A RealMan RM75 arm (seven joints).
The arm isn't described. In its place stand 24 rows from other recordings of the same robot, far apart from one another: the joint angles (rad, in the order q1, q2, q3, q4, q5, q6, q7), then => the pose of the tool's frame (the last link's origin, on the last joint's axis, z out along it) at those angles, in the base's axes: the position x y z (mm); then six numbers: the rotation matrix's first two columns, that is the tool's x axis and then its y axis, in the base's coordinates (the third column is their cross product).
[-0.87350, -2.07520, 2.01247, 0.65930, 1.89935, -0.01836, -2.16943] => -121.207 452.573 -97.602 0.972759 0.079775 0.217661 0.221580 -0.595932 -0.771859
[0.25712, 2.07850, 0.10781, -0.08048, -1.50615, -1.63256, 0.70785] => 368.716 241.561 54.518 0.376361 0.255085 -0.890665 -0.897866 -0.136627 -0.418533
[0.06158, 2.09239, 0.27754, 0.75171, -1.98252, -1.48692, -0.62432] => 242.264 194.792 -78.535 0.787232 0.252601 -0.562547 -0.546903 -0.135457 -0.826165
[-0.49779, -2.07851, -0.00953, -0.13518, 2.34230, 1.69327, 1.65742] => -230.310 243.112 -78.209 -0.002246 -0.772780 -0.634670 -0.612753 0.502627 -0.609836
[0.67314, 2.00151, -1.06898, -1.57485, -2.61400, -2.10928, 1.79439] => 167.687 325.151 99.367 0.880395 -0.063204 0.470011 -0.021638 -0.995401 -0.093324
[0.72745, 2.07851, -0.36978, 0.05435, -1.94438, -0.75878, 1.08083] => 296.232 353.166 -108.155 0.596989 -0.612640 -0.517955 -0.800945 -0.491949 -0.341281
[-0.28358, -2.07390, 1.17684, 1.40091, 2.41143, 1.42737, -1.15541] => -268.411 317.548 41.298 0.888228 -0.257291 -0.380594 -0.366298 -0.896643 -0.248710
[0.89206, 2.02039, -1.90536, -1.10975, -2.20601, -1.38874, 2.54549] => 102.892 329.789 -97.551 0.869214 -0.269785 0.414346 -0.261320 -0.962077 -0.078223
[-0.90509, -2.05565, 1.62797, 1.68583, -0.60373, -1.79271, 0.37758] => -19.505 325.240 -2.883 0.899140 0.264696 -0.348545 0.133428 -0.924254 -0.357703
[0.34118, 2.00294, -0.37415, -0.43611, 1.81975, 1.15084, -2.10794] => 392.723 320.726 115.477 0.529615 -0.036813 -0.847439 -0.844811 -0.112603 -0.523082
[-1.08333, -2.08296, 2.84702, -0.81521, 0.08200, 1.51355, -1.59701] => -246.229 402.842 38.165 0.761998 0.620707 0.184613 0.643747 -0.695086 -0.320069
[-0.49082, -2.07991, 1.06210, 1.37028, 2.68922, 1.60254, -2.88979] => -252.774 343.660 60.623 0.251731 0.952029 0.173990 0.855894 -0.135080 -0.499198
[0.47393, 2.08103, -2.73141, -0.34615, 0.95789, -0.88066, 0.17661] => 285.712 312.968 -110.920 0.730995 -0.233565 -0.641166 -0.659778 -0.481755 -0.576720
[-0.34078, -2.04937, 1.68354, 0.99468, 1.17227, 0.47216, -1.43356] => -213.413 382.114 -35.382 0.774304 0.254404 0.579424 0.599009 -0.589919 -0.541464
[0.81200, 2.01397, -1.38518, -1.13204, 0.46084, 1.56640, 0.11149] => 170.656 391.272 8.087 0.248775 -0.967806 -0.038252 -0.786922 -0.178938 -0.590538
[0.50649, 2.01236, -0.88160, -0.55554, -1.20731, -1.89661, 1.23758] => 198.693 315.618 66.940 0.377887 0.034978 -0.925191 -0.217126 -0.968071 -0.125282
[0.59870, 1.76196, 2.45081, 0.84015, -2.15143, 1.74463, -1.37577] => 270.965 361.779 148.223 0.844842 -0.474271 -0.247607 -0.527251 -0.816612 -0.234842
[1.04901, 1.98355, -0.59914, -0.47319, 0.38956, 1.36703, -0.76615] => 199.143 427.034 -4.490 0.500600 -0.865175 -0.029517 -0.843714 -0.479983 -0.240338
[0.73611, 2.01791, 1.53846, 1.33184, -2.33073, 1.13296, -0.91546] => 79.082 394.017 -27.920 0.995355 -0.046078 0.084535 -0.006629 -0.908753 -0.417282
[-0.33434, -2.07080, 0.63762, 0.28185, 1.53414, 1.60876, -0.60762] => -307.630 268.225 -7.157 0.703074 -0.087659 0.705693 0.429133 -0.739008 -0.519337
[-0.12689, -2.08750, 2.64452, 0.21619, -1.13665, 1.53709, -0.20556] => -354.897 211.552 -9.500 0.593080 -0.154384 0.790204 0.792242 -0.063097 -0.606937
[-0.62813, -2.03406, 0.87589, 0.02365, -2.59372, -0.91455, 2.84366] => -337.364 391.155 13.034 0.733125 0.110320 0.671087 0.680044 -0.106959 -0.725327
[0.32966, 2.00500, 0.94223, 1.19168, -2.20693, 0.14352, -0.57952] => 179.151 327.100 -111.296 0.886964 -0.298407 -0.352488 -0.455981 -0.686993 -0.565793
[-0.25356, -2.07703, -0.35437, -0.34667, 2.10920, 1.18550, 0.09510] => -317.814 248.589 -84.433 0.803198 0.035693 0.594642 0.561849 -0.377145 -0.736266
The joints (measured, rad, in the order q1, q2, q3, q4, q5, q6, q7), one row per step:
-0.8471 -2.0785 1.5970 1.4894 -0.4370 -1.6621 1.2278
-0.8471 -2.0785 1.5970 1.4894 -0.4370 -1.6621 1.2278
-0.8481 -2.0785 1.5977 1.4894 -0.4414 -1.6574 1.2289
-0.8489 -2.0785 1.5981 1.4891 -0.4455 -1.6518 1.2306
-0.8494 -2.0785 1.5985 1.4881 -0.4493 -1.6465 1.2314
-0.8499 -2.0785 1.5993 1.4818 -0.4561 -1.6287 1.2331
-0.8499 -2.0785 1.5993 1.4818 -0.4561 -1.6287 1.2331
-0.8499 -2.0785 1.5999 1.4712 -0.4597 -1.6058 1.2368
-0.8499 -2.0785 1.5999 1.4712 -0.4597 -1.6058 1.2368
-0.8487 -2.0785 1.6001 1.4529 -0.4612 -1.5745 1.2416
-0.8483 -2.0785 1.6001 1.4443 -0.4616 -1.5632 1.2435
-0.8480 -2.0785 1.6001 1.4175 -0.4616 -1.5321 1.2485
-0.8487 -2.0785 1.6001 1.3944 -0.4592 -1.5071 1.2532
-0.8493 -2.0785 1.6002 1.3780 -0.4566 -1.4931 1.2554
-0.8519 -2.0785 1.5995 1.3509 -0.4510 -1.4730 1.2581
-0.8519 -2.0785 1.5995 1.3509 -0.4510 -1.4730 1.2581
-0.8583 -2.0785 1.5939 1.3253 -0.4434 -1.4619 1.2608
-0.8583 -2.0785 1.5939 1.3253 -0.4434 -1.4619 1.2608
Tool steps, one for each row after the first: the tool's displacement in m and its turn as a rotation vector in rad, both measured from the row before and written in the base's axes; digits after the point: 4 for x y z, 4 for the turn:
0.0000 0.0000 0.0000 0.0000 0.0000 0.0000
0.0012 0.0001 -0.0006 -0.0015 -0.0051 -0.0047
0.0011 0.0003 -0.0005 -0.0010 -0.0053 -0.0051
0.0008 0.0002 -0.0006 -0.0007 -0.0050 -0.0033
0.0011 0.0014 -0.0016 0.0018 -0.0121 -0.0065
0.0000 0.0000 0.0000 0.0000 0.0000 0.0000
0.0002 0.0023 -0.0017 0.0049 -0.0108 -0.0069
0.0000 0.0000 0.0000 0.0000 0.0000 0.0000
-0.0014 0.0035 -0.0022 0.0086 -0.0112 -0.0045
-0.0010 0.0013 -0.0009 0.0027 -0.0031 0.0000
-0.0033 0.0039 -0.0027 0.0074 -0.0064 0.0019
-0.0029 0.0034 -0.0021 0.0069 -0.0023 0.0011
-0.0025 0.0020 -0.0014 0.0038 0.0010 0.0035
-0.0041 0.0033 -0.0020 0.0063 0.0038 0.0069
0.0000 0.0000 0.0000 0.0000 0.0000 0.0000
-0.0034 0.0032 -0.0008 0.0054 0.0068 0.0090
0.0000 0.0000 0.0000 0.0000 0.0000 0.0000

